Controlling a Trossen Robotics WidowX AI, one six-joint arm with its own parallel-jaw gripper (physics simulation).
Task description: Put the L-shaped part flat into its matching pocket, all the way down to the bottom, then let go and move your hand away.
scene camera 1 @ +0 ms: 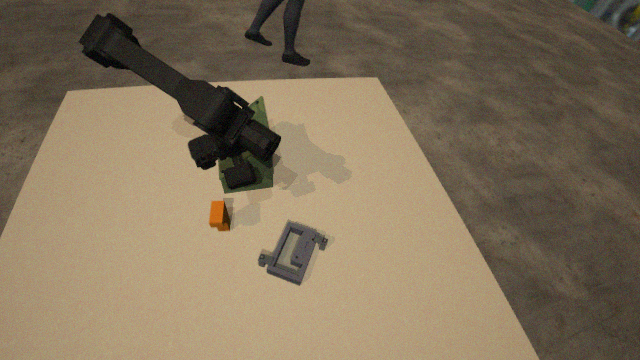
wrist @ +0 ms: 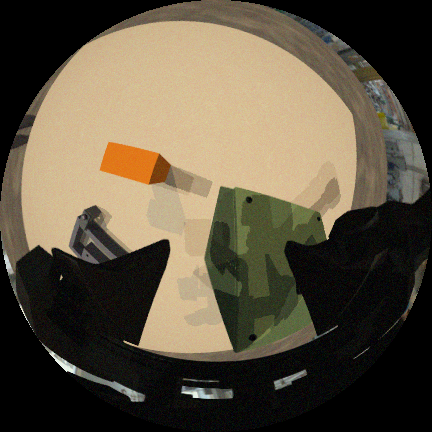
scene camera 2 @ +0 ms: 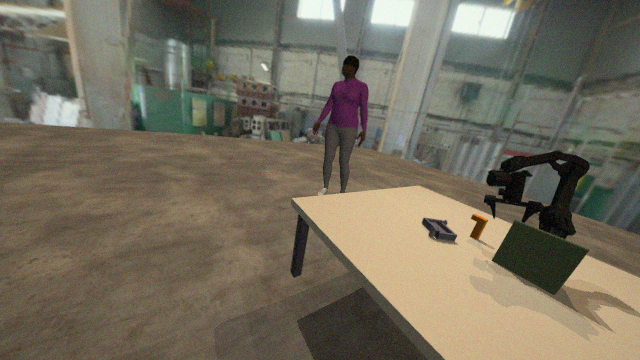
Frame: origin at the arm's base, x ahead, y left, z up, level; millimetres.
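Where they show: gripper, fingertip midpoint: [scene camera 1: 232, 165] [wrist: 229, 247] [scene camera 2: 507, 221]; arm's base, link origin: [scene camera 2: 547, 244].
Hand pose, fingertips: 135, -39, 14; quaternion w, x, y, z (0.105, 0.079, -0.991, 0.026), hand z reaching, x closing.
Observation:
Each offset is from my fingertips to the top centre of the thing, as dx, dy, dz. Level surfaces: height alone.
The orange L-shaped part @(+97, -52, -44) [scene camera 1: 218, 213] [scene camera 2: 478, 227] [wrist: 129, 162] stands upright on the table, its short arm at the top, pointing towards the pocket side in scene view 2. The grey holder with the pocket @(+207, +116, -106) [scene camera 1: 280, 246] [scene camera 2: 446, 237] lies flat on the table a little apart from the part; in the wrist view the holder [wrist: 84, 218] is partly hidden by a finger. My gripper [scene camera 2: 509, 219] [wrist: 229, 247] is open and empty, raised above the table near the green panel. The part lies beyond the left fingertip in the wrist view, outside the gap between the fingers.
A green panel [scene camera 1: 265, 175] [scene camera 2: 540, 255] [wrist: 265, 250] with small holes stands on the table @(dz -154) [scene camera 1: 125, 280] [scene camera 2: 390, 215] [wrist: 200, 90], under and beside my arm, close to the right finger in the wrist view. A person [scene camera 2: 348, 107] stands on the floor beyond the table.

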